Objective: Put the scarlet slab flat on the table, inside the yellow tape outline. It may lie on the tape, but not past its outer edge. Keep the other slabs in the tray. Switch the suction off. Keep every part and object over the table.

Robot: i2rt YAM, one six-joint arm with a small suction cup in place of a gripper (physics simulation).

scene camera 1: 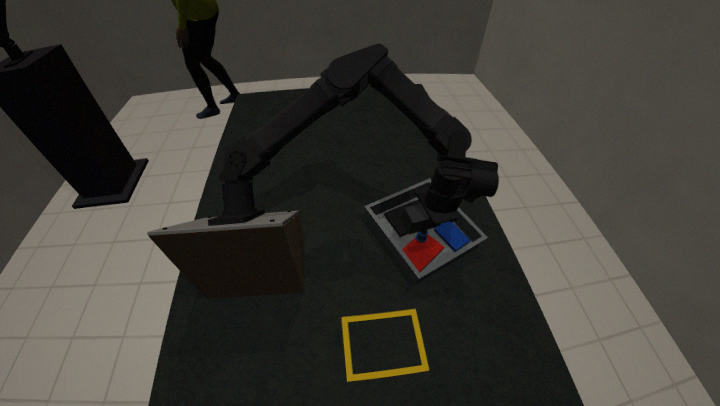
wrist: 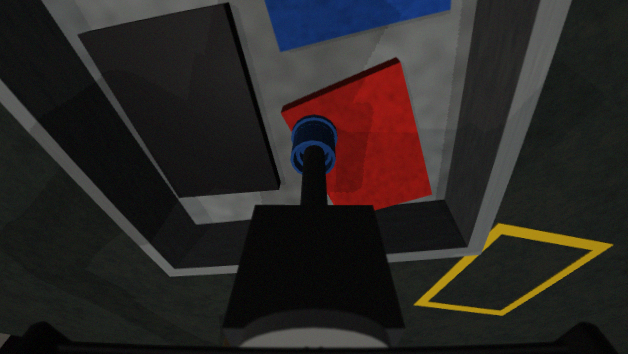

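Note:
The scarlet slab lies in the grey tray, at its near corner in the scene view. My gripper, a blue suction cup, is open and holds nothing. It is over the slab's edge on the side of the black slab; whether it touches the scarlet slab I cannot tell. The black slab and the blue slab are in the tray too. The yellow tape outline is on the table, apart from the tray, with no slab in it.
The tray's raised walls surround the slabs. The arm stands on a brown box-like base at the left of the table. A dark pedestal stands on the floor at the left, and a person is beyond the table's far left corner.

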